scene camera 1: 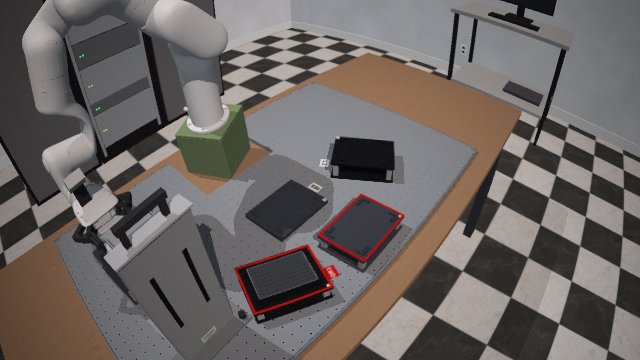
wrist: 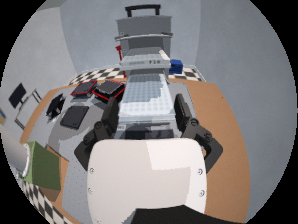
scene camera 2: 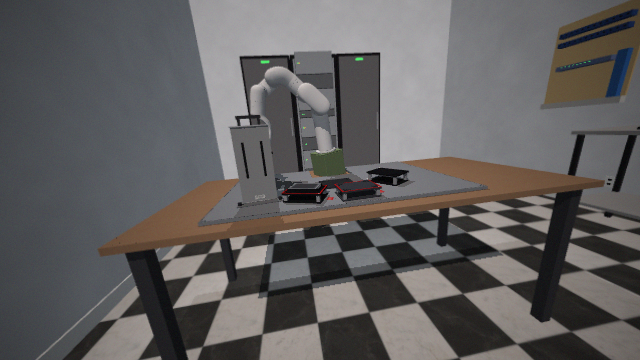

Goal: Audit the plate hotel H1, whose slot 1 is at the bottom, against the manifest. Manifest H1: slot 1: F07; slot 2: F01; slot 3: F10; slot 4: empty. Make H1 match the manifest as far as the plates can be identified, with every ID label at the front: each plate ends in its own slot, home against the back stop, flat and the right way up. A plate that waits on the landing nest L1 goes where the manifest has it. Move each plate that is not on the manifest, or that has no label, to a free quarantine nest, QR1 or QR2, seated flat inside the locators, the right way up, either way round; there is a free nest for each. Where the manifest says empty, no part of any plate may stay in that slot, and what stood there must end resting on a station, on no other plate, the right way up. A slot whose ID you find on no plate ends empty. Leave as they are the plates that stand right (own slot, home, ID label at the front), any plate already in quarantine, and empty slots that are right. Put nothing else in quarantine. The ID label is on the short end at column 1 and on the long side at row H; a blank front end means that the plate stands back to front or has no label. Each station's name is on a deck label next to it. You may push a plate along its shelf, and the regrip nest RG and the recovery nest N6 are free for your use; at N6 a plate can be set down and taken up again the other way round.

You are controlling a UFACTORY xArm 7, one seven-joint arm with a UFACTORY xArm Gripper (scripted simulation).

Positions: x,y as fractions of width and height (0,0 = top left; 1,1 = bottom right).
Scene:
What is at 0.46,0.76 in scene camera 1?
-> A dark plate.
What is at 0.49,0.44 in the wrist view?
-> A pale well plate.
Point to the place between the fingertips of my gripper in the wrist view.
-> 0.49,0.46

